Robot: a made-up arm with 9 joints. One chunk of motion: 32 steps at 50 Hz.
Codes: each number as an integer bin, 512 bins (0 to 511) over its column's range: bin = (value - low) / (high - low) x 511, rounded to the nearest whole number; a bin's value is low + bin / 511 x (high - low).
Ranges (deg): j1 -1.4..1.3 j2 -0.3..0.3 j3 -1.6..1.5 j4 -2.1..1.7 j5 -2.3..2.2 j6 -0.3..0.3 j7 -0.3..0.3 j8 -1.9..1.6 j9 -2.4..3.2
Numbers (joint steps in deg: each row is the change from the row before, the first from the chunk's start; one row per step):
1: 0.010 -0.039 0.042 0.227 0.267 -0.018 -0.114 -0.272 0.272
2: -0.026 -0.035 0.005 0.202 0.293 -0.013 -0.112 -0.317 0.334
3: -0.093 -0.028 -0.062 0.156 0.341 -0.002 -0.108 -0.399 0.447
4: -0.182 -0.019 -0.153 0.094 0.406 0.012 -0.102 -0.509 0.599
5: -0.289 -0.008 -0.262 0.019 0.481 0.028 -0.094 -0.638 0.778
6: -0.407 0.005 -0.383 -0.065 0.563 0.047 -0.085 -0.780 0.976
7: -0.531 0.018 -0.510 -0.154 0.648 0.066 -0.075 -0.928 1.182
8: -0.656 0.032 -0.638 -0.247 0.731 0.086 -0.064 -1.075 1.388
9: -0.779 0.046 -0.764 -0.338 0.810 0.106 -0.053 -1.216 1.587
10: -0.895 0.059 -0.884 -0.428 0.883 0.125 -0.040 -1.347 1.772
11: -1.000 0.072 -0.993 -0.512 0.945 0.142 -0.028 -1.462 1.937
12: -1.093 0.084 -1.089 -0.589 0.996 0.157 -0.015 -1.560 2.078
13: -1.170 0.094 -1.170 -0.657 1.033 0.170 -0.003 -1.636 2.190
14: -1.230 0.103 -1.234 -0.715 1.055 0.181 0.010 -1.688 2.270
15: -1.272 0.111 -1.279 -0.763 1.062 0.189 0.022 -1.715 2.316
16: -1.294 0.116 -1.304 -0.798 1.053 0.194 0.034 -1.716 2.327
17: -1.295 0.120 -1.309 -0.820 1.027 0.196 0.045 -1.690 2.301
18: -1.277 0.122 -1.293 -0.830 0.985 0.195 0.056 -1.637 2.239
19: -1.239 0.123 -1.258 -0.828 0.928 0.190 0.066 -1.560 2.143
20: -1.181 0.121 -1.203 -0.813 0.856 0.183 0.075 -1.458 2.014
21: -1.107 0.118 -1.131 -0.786 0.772 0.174 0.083 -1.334 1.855
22: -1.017 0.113 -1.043 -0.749 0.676 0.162 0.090 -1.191 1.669
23: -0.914 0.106 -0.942 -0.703 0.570 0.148 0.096 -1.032 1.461
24: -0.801 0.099 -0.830 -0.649 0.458 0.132 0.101 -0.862 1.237
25: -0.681 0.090 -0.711 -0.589 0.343 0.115 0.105 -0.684 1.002
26: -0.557 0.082 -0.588 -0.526 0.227 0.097 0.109 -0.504 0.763
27: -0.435 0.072 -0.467 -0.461 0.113 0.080 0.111 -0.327 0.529
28: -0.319 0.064 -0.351 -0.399 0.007 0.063 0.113 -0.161 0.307
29: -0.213 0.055 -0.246 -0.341 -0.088 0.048 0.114 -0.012 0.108
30: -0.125 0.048 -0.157 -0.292 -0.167 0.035 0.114 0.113 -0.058
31: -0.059 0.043 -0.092 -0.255 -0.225 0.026 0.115 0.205 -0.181
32: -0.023 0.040 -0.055 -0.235 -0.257 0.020 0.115 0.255 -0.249
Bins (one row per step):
1: 267 222 271 313 291 240 158 238 244
2: 260 226 265 310 294 244 160 231 249
3: 247 232 254 303 300 254 164 219 260
4: 231 239 239 295 307 266 169 203 274
5: 210 249 221 285 316 279 175 184 290
6: 188 260 201 274 325 296 183 164 308
7: 164 271 180 262 335 312 192 142 327
8: 141 283 159 249 344 329 201 120 346
9: 118 295 138 237 353 346 210 100 364
10: 96 306 118 225 361 362 221 81 381
11: 76 317 100 214 368 376 232 64 396
12: 58 327 84 203 374 389 243 50 409
13: 44 336 71 194 378 400 253 39 419
14: 32 343 60 186 381 410 264 31 426
15: 24 350 53 180 382 416 274 27 430
16: 20 354 49 175 381 421 284 27 431
17: 20 358 48 172 378 422 294 31 429
18: 23 359 51 171 373 422 303 38 423
19: 30 360 56 171 367 417 312 50 415
20: 41 359 65 173 358 411 319 65 403
21: 55 356 77 177 349 404 326 83 388
22: 72 352 92 182 338 393 332 104 371
23: 92 346 108 188 326 382 337 127 352
24: 113 340 127 195 313 368 342 152 332
25: 136 332 147 203 300 353 345 178 310
26: 160 325 167 212 287 338 348 204 289
27: 183 317 187 220 274 324 350 230 267
28: 205 310 206 229 262 309 352 254 247
29: 225 302 223 237 251 296 353 276 229
30: 241 296 238 243 242 285 353 294 214
31: 254 292 249 248 236 278 353 307 202
32: 261 290 255 251 232 273 353 315 196

